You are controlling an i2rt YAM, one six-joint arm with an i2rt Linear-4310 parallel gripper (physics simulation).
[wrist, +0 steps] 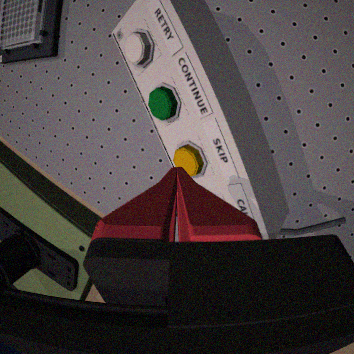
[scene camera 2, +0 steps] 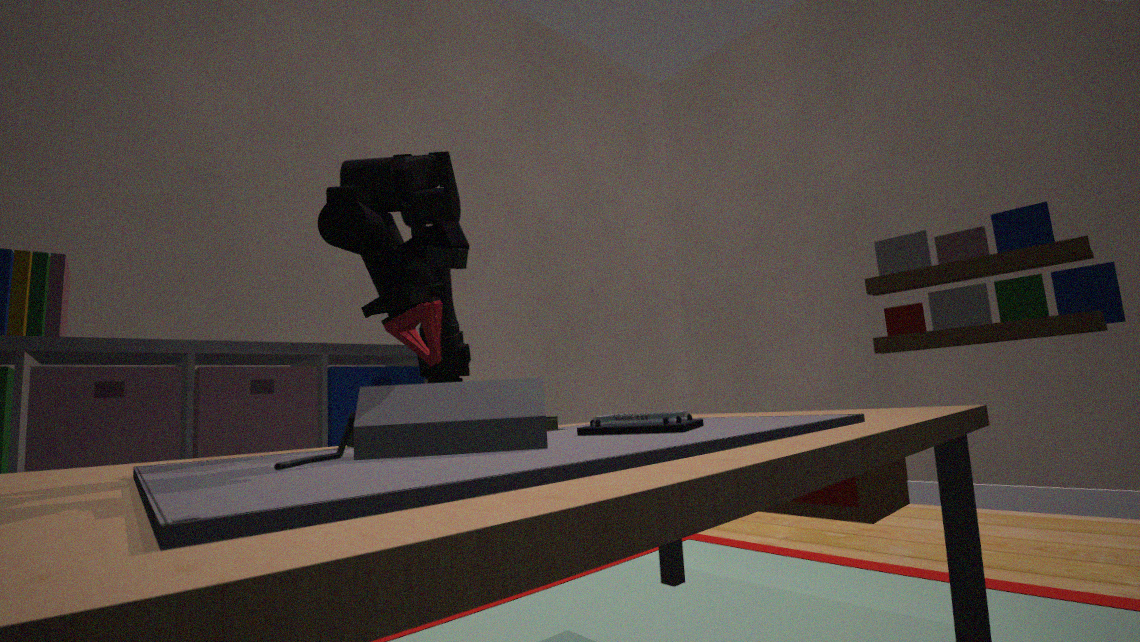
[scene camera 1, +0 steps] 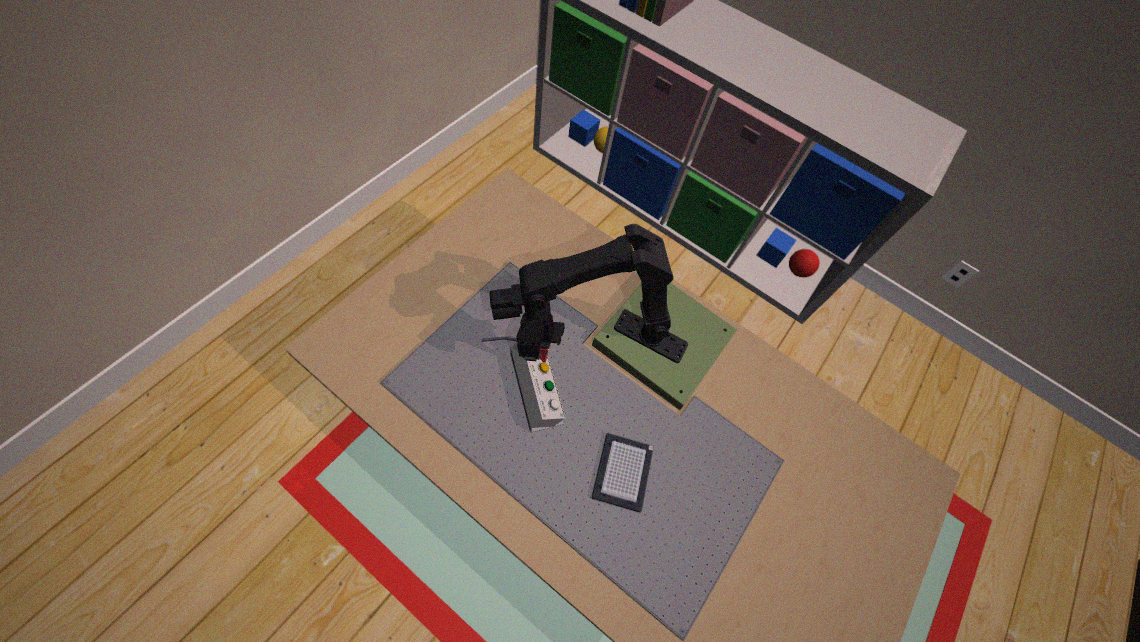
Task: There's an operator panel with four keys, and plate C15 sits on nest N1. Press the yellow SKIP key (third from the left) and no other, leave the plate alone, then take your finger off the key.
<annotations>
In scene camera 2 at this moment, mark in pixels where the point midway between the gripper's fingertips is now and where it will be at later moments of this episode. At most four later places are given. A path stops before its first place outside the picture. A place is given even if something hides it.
The gripper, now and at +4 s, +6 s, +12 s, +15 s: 436, 364; 436, 377; 436, 386; 437, 398; 441, 401
</annotations>
